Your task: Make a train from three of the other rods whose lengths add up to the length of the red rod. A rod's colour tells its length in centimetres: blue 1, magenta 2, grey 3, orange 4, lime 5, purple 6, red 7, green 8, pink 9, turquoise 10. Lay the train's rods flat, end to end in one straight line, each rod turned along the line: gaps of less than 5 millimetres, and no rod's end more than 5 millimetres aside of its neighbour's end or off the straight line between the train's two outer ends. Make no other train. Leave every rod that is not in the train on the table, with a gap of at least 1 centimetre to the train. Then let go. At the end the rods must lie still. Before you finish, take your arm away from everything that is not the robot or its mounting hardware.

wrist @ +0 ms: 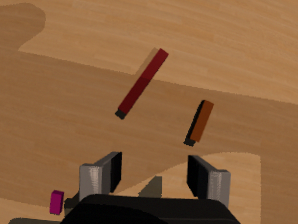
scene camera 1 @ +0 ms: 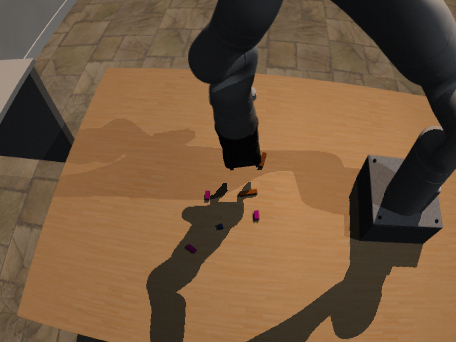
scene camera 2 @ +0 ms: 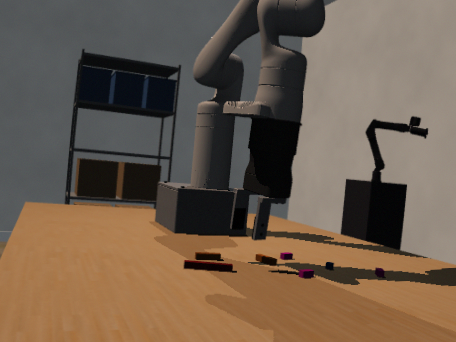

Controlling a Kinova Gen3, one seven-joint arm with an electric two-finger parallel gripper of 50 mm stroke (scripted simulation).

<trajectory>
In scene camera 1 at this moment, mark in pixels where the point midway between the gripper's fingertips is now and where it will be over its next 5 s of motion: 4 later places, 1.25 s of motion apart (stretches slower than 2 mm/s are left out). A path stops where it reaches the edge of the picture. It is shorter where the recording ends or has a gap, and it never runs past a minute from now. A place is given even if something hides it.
My gripper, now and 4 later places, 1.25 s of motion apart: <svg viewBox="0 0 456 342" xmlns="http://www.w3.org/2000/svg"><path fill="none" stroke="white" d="M244 164L227 181L216 189L228 208L227 216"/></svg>
</trajectory>
